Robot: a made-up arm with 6 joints. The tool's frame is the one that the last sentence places.
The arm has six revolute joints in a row. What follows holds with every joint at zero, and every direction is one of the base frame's. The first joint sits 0.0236 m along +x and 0.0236 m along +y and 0.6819 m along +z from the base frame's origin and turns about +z. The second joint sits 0.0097 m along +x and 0.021 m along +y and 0.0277 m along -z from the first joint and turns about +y. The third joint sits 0.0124 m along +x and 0.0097 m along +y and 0.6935 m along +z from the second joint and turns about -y. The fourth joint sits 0.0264 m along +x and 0.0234 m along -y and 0.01 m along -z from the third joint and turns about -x. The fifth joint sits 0.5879 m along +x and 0.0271 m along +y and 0.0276 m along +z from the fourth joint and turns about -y. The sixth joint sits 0.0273 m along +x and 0.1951 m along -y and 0.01 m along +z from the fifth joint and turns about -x. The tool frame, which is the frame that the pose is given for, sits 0.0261 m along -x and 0.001 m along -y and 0.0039 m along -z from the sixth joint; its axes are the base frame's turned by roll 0, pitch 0 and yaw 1.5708 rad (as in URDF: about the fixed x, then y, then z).
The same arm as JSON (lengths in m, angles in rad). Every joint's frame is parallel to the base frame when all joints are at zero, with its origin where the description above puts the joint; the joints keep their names.
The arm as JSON. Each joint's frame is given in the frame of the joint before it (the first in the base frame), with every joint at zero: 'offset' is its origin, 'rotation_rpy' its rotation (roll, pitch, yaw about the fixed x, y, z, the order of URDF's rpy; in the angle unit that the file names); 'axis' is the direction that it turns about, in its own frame. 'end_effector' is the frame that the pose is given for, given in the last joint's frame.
{"length_unit": "m", "angle_unit": "rad", "chain": [{"id": "joint 1", "offset": [0.0236, 0.0236, 0.6819], "rotation_rpy": [0.0, 0.0, 0.0], "axis": [0.0, 0.0, 1.0]}, {"id": "joint 2", "offset": [0.0097, 0.021, -0.0277], "rotation_rpy": [0.0, 0.0, 0.0], "axis": [0.0, 1.0, 0.0]}, {"id": "joint 3", "offset": [0.0124, 0.0097, 0.6935], "rotation_rpy": [0.0, 0.0, 0.0], "axis": [0.0, -1.0, 0.0]}, {"id": "joint 4", "offset": [0.0264, -0.0234, -0.01], "rotation_rpy": [0.0, 0.0, 0.0], "axis": [-1.0, 0.0, 0.0]}, {"id": "joint 5", "offset": [0.5879, 0.0271, 0.0276], "rotation_rpy": [0.0, 0.0, 0.0], "axis": [0.0, -1.0, 0.0]}, {"id": "joint 6", "offset": [0.0273, -0.1951, 0.01], "rotation_rpy": [0.0, 0.0, 0.0], "axis": [-1.0, 0.0, 0.0]}], "end_effector": {"offset": [-0.0261, -0.001, -0.0039], "rotation_rpy": [0.0, 0.0, 1.5708]}}
